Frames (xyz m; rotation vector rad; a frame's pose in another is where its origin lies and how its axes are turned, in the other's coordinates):
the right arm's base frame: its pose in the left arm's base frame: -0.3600 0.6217 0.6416 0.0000 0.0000 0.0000
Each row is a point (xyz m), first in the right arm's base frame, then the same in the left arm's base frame.
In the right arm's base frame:
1: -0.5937 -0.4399 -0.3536
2: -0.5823 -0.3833 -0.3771
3: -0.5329 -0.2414 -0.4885
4: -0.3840 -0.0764 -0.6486
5: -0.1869 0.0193 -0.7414
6: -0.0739 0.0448 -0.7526
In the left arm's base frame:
1: -0.9537 0.1818 0.2880
2: -0.9423 0.2384 0.2645
3: -0.8929 0.3803 0.1531
4: -0.7440 0.5453 -0.0070
5: -0.5469 0.6410 -0.0998
6: -0.4339 0.6665 -0.1110

